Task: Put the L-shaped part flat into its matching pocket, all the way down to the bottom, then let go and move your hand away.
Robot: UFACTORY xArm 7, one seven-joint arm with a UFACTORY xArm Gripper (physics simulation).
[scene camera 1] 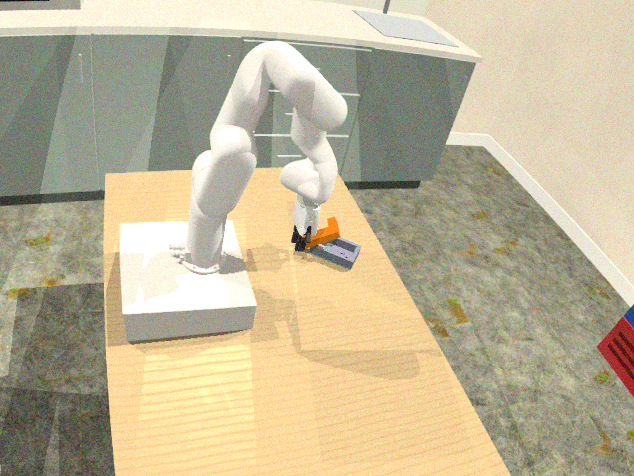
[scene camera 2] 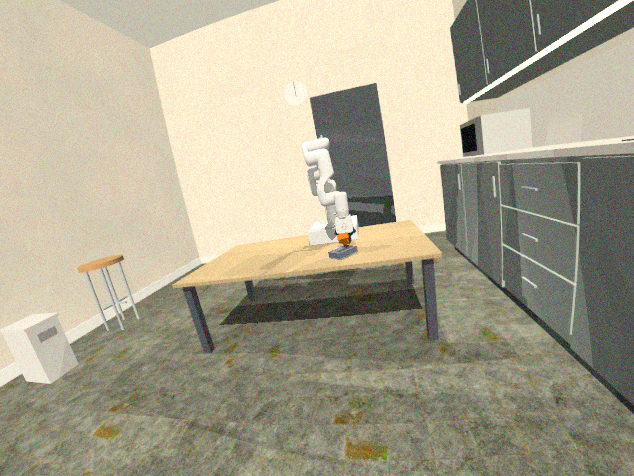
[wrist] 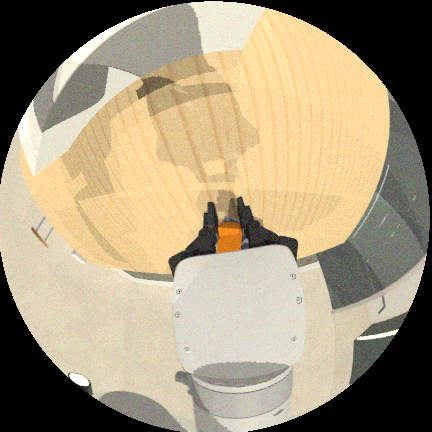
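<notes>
The orange L-shaped part [scene camera 1: 325, 235] [scene camera 2: 342, 238] [wrist: 230, 238] is held between the black fingers of my gripper [scene camera 1: 301, 244] [wrist: 225, 206], which is shut on it near one end. In scene camera 1 its long arm reaches right from the fingers, over the back edge of the pocket block, and its short arm sticks up at the far end. It is not flat in the pocket. The grey-blue block with the pocket [scene camera 1: 351, 260] [scene camera 2: 343, 253] lies on the table just beneath and to the right. The contact between part and block is too small to tell.
The wooden table [scene camera 1: 204, 409] [scene camera 2: 276, 256] carries the white robot base [scene camera 1: 189, 320] to the left of the block in scene camera 1. The table's right edge runs close beside the block. Grey cabinets [scene camera 1: 409, 112] [scene camera 2: 542, 225] stand beyond the table.
</notes>
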